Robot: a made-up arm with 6 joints. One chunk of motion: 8 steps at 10 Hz.
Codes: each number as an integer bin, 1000 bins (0 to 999) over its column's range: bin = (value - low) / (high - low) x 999, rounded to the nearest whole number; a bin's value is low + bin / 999 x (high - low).
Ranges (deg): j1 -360.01..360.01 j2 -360.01..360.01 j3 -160..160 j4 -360.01..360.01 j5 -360.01..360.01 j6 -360.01..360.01
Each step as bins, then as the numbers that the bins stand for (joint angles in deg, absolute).
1 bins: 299 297 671 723 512 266
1 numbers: -144.51 -145.95 54.93 161.09 9.01 -168.29
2 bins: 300 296 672 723 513 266
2 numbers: -143.79 -146.67 55.26 161.09 9.73 -168.29
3 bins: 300 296 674 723 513 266
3 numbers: -143.79 -146.67 55.90 161.09 9.73 -168.29
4 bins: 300 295 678 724 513 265
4 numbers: -143.79 -147.39 57.18 161.81 9.73 -169.01
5 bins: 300 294 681 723 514 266
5 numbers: -143.79 -148.11 58.14 161.09 10.45 -168.29
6 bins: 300 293 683 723 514 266
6 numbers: -143.79 -148.83 58.78 161.09 10.45 -168.29
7 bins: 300 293 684 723 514 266
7 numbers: -143.79 -148.83 59.10 161.09 10.45 -168.29
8 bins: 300 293 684 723 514 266
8 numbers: -143.79 -148.83 59.10 161.09 10.45 -168.29
